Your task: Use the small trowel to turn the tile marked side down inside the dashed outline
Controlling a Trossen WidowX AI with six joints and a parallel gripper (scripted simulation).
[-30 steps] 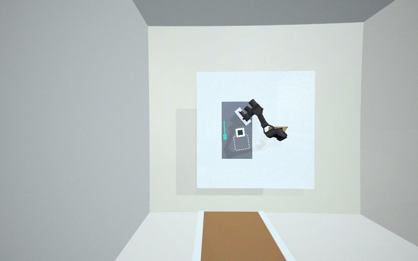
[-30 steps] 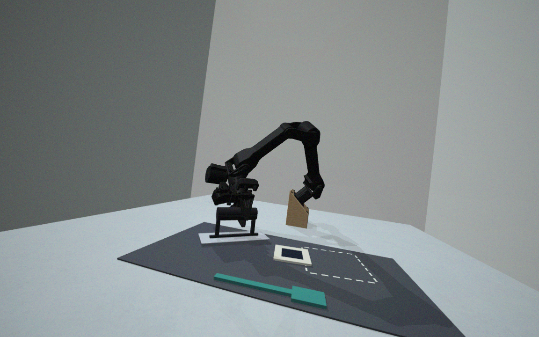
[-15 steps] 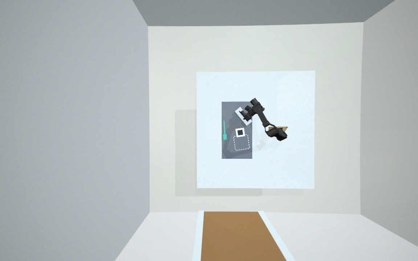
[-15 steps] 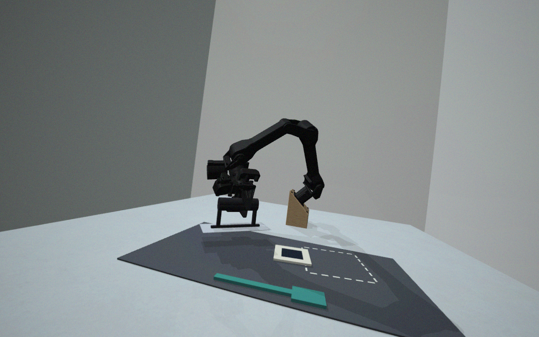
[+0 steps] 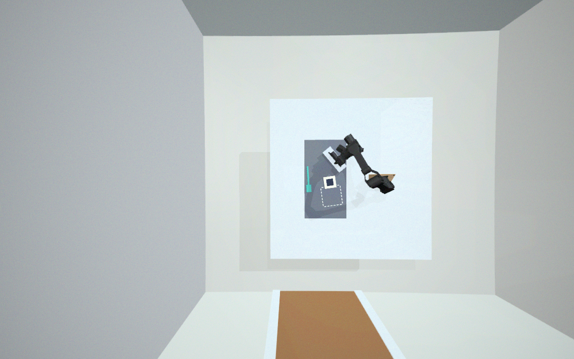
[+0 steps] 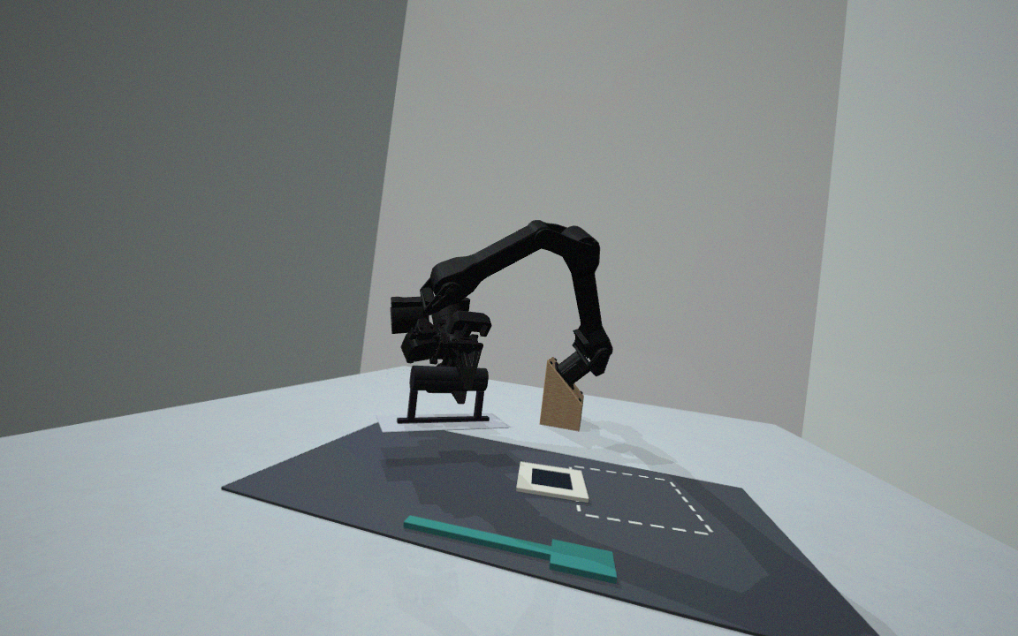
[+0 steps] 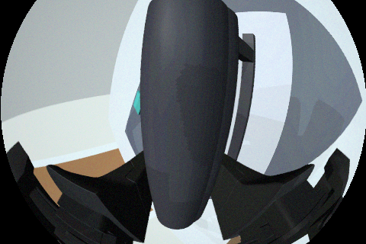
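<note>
The dark mat is 120 mm below my gripper tip, 110 mm to the left of it and 70 mm ahead of it. Round my gripper tip: teal trowel (210 mm ahead, 120 mm to the left, 90 mm below); then cream tile (140 mm to the left, 90 mm below, 40 mm ahead).
</note>
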